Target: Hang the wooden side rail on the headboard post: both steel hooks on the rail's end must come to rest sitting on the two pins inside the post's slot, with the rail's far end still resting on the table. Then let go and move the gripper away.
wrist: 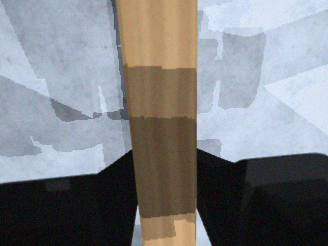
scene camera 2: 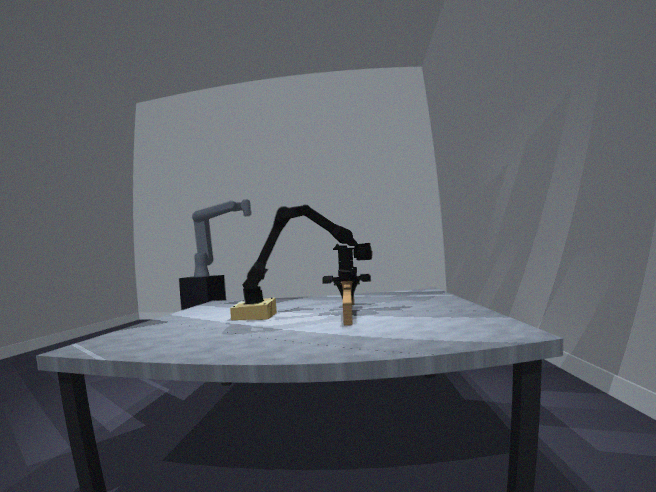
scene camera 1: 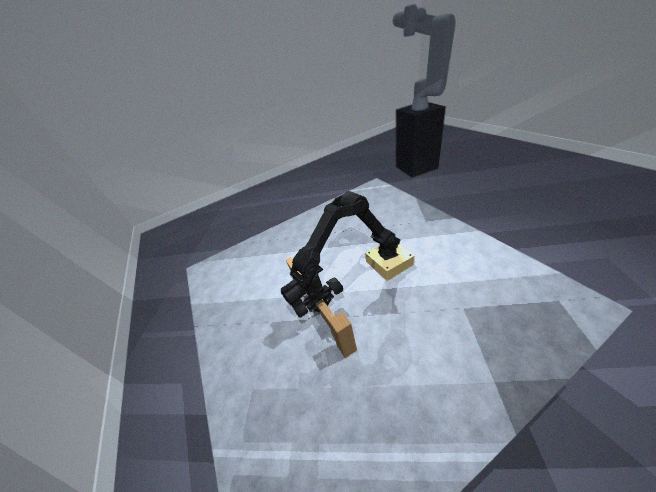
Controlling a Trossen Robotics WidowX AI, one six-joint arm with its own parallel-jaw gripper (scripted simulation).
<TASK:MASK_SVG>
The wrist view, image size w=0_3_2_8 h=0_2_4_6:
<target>gripper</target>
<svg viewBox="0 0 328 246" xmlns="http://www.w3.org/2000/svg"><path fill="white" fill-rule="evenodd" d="M132 149L97 174L1 183L0 246L132 246L138 206ZM197 148L196 208L211 246L328 246L327 154L311 152L247 158L231 162Z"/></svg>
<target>wooden side rail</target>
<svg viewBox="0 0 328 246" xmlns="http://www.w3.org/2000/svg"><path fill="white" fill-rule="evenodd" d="M116 0L142 245L196 246L198 0Z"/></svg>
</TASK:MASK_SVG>
